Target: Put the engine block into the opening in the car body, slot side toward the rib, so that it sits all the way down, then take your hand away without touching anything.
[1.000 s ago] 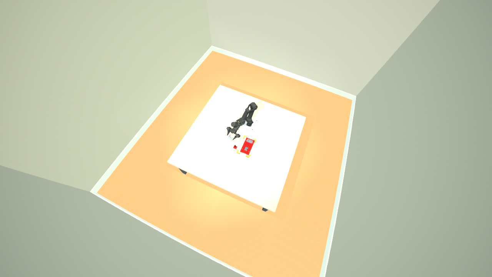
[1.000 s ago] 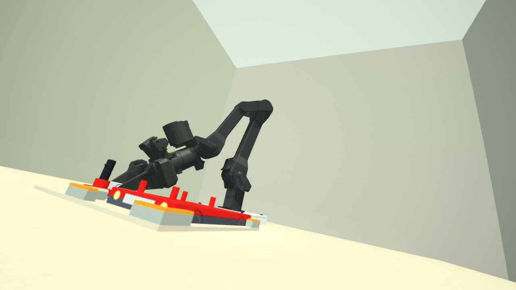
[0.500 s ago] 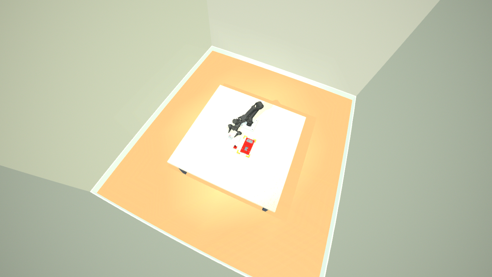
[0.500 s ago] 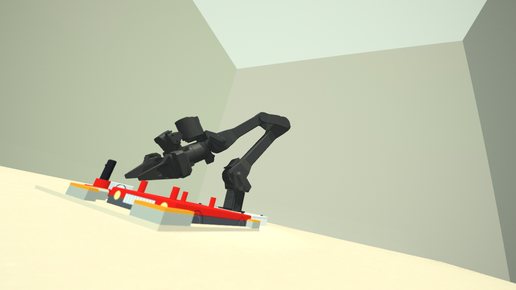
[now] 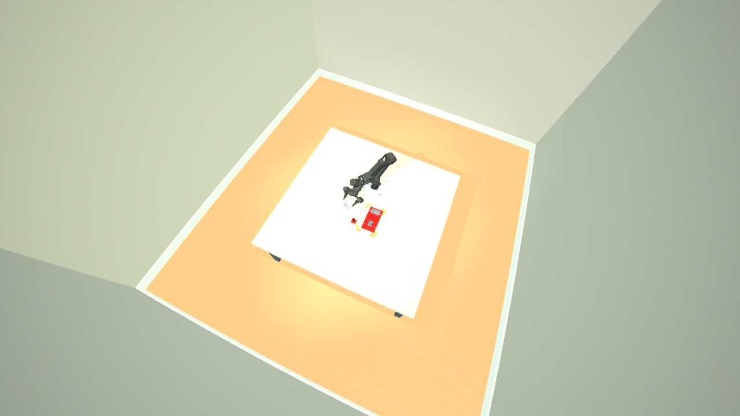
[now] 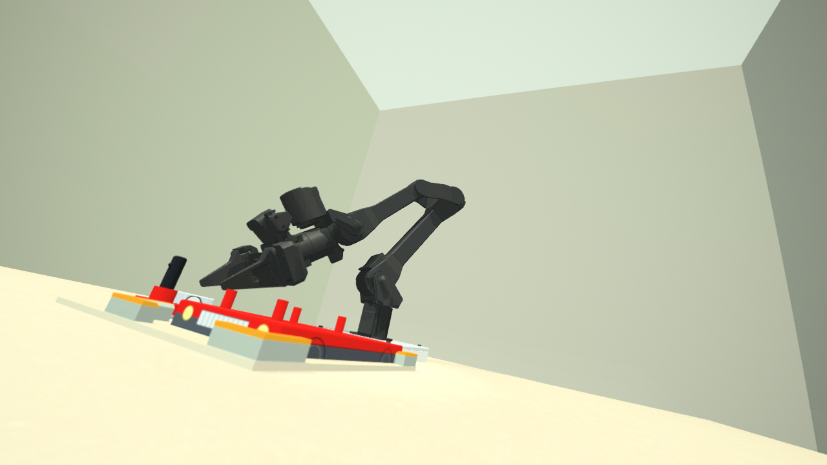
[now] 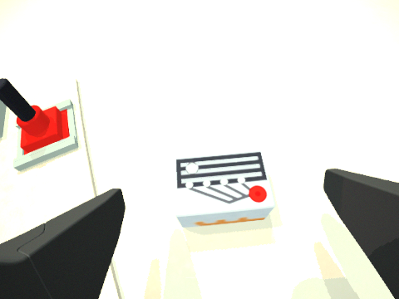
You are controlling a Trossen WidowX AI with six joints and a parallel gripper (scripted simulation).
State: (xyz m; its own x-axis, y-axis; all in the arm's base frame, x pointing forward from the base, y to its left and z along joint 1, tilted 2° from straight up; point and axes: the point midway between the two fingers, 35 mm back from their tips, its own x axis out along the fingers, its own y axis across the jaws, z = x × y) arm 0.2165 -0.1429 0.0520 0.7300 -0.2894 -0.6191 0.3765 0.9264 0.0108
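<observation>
Right now my gripper tip is 30 mm above the engine block, 20 mm short of it and 10 mm to the left of it.
</observation>
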